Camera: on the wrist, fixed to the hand. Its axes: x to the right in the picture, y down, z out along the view.
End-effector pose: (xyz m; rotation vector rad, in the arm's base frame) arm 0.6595 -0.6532 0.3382 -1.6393 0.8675 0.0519
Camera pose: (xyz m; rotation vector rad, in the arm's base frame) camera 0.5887 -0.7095 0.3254 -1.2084 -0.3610 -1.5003
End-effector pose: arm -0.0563 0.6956 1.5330 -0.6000 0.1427 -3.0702
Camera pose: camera -0.0695 0.6527 1.4534 -0.0183 0.9614 1.5190
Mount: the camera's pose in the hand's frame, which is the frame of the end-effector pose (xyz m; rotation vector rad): -0.0165 0.0501 -0.0746 0.7373 0.3690 -1.5915
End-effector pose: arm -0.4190 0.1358 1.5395 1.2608 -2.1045 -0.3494
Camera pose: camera -0.3994 0.1825 1.6155 2.9314 -0.4722 0.0780
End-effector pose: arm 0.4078 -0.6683 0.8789 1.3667 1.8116 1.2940
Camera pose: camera 0.3728 -0.7100 0.9523 -0.3906 2.6587 -0.0458
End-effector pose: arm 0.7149 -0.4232 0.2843 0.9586 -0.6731 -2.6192
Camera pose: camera 0.7811 -0.4841 0.2685 -1.2852 0.4254 1.2257
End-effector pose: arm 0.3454 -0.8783 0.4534 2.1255 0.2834 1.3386
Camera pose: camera 0.2658 -0.8979 0.4937 1.1959 2.2525 0.5416
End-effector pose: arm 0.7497 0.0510 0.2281 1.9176 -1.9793 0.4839
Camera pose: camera 0.7007 0.1020 0.2859 2.7250 0.3364 0.9361
